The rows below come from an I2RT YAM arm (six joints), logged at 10 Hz.
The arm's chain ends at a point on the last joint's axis. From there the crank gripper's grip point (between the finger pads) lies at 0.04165 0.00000 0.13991 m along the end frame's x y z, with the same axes.
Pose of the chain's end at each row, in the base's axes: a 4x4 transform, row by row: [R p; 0 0 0 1], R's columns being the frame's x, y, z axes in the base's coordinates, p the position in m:
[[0.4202 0.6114 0.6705 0.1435], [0.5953 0.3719 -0.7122 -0.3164], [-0.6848 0.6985 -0.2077 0.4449], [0 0 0 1]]
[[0.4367 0.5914 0.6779 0.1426], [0.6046 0.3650 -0.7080 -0.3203], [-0.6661 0.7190 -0.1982 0.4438], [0 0 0 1]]
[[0.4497 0.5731 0.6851 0.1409], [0.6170 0.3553 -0.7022 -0.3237], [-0.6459 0.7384 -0.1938 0.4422], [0 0 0 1]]
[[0.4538 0.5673 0.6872 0.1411], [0.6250 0.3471 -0.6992 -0.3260], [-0.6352 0.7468 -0.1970 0.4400], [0 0 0 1]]
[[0.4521 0.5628 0.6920 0.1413], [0.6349 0.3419 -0.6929 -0.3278], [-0.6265 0.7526 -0.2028 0.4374], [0 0 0 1]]
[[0.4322 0.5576 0.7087 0.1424], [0.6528 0.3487 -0.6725 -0.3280], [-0.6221 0.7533 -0.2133 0.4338], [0 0 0 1]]
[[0.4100 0.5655 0.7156 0.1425], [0.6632 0.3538 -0.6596 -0.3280], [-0.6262 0.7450 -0.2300 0.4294], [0 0 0 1]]
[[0.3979 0.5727 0.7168 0.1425], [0.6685 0.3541 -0.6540 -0.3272], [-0.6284 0.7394 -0.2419 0.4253], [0 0 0 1]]
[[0.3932 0.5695 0.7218 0.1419], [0.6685 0.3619 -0.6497 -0.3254], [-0.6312 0.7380 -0.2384 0.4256], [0 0 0 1]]
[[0.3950 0.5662 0.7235 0.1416], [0.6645 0.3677 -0.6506 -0.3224], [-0.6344 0.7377 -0.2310 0.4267], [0 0 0 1]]
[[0.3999 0.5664 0.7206 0.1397], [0.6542 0.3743 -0.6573 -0.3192], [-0.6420 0.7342 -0.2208 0.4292], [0 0 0 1]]
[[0.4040 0.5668 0.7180 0.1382], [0.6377 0.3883 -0.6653 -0.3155], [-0.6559 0.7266 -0.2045 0.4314], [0 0 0 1]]
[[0.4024 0.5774 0.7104 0.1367], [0.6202 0.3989 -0.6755 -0.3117], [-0.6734 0.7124 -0.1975 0.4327], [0 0 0 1]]
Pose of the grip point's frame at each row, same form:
[[0.4202 0.6114 0.6705 0.2548], [0.5953 0.3719 -0.7122 -0.3912], [-0.6848 0.6985 -0.2077 0.3873], [0 0 0 1]]
[[0.4367 0.5914 0.6779 0.2556], [0.6046 0.3650 -0.7080 -0.3942], [-0.6661 0.7190 -0.1982 0.3883], [0 0 0 1]]
[[0.4497 0.5731 0.6851 0.2555], [0.6170 0.3553 -0.7022 -0.3962], [-0.6459 0.7384 -0.1938 0.3882], [0 0 0 1]]
[[0.4538 0.5673 0.6872 0.2561], [0.6250 0.3471 -0.6992 -0.3978], [-0.6352 0.7468 -0.1970 0.3860], [0 0 0 1]]
[[0.4521 0.5628 0.6920 0.2569], [0.6349 0.3419 -0.6929 -0.3983], [-0.6265 0.7526 -0.2028 0.3829], [0 0 0 1]]
[[0.4322 0.5576 0.7087 0.2596], [0.6528 0.3487 -0.6725 -0.3949], [-0.6221 0.7533 -0.2133 0.3780], [0 0 0 1]]
[[0.4100 0.5655 0.7156 0.2597], [0.6632 0.3538 -0.6596 -0.3927], [-0.6262 0.7450 -0.2300 0.3711], [0 0 0 1]]
[[0.3979 0.5727 0.7168 0.2594], [0.6685 0.3541 -0.6540 -0.3909], [-0.6284 0.7394 -0.2419 0.3653], [0 0 0 1]]
[[0.3932 0.5695 0.7218 0.2593], [0.6685 0.3619 -0.6497 -0.3885], [-0.6312 0.7380 -0.2384 0.3660], [0 0 0 1]]
[[0.3950 0.5662 0.7235 0.2593], [0.6645 0.3677 -0.6506 -0.3857], [-0.6344 0.7377 -0.2310 0.3680], [0 0 0 1]]
[[0.3999 0.5664 0.7206 0.2572], [0.6542 0.3743 -0.6573 -0.3839], [-0.6420 0.7342 -0.2208 0.3716], [0 0 0 1]]
[[0.4040 0.5668 0.7180 0.2555], [0.6377 0.3883 -0.6653 -0.3820], [-0.6559 0.7266 -0.2045 0.3755], [0 0 0 1]]
[[0.4024 0.5774 0.7104 0.2529], [0.6202 0.3989 -0.6755 -0.3804], [-0.6734 0.7124 -0.1975 0.3770], [0 0 0 1]]

